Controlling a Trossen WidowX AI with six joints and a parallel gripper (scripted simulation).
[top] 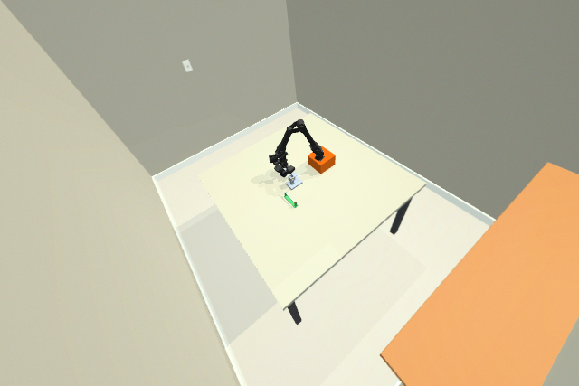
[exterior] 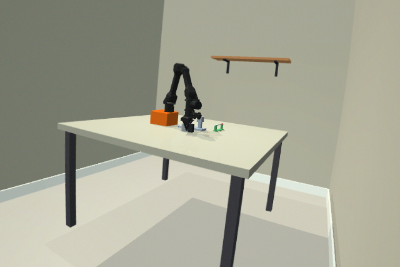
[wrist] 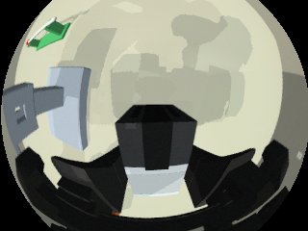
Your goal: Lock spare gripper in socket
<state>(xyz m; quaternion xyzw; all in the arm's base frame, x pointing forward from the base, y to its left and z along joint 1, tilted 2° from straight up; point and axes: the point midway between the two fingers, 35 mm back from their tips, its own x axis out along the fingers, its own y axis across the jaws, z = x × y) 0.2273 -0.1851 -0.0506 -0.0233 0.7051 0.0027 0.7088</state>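
The grey mount is 130 mm to the left of my gripper tip, 40 mm ahead of it and 40 mm above it. Also, from my gripper tip: spare gripper: 20 mm above, 10 mm behind.
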